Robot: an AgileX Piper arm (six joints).
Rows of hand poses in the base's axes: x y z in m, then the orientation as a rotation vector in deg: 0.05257 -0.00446 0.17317 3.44 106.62 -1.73; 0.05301 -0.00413 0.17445 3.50 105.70 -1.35; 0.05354 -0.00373 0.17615 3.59 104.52 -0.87; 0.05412 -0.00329 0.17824 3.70 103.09 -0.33; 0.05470 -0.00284 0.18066 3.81 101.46 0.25; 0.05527 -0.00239 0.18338 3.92 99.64 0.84; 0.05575 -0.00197 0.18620 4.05 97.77 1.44; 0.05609 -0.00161 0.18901 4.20 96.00 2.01; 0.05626 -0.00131 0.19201 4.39 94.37 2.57; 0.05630 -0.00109 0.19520 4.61 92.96 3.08; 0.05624 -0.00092 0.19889 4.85 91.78 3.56; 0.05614 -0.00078 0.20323 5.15 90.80 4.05; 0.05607 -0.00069 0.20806 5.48 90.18 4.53; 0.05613 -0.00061 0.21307 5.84 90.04 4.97; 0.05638 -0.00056 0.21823 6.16 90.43 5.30
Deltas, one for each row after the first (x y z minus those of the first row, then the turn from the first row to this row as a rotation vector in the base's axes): 0.00044 0.00033 0.00128 0.27 -0.93 0.14; 0.00097 0.00073 0.00298 0.62 -2.12 0.31; 0.00155 0.00117 0.00507 1.02 -3.56 0.49; 0.00213 0.00162 0.00749 1.44 -5.21 0.70; 0.00270 0.00207 0.01021 1.88 -7.04 0.91; 0.00318 0.00249 0.01303 2.33 -8.92 1.11; 0.00352 0.00285 0.01584 2.78 -10.69 1.28; 0.00369 0.00315 0.01884 3.26 -12.33 1.42; 0.00373 0.00337 0.02203 3.72 -13.74 1.52; 0.00367 0.00354 0.02572 4.17 -14.92 1.59; 0.00357 0.00368 0.03006 4.68 -15.90 1.62; 0.00350 0.00377 0.03489 5.20 -16.52 1.63; 0.00356 0.00385 0.03990 5.71 -16.65 1.61; 0.00381 0.00390 0.04506 6.12 -16.26 1.56
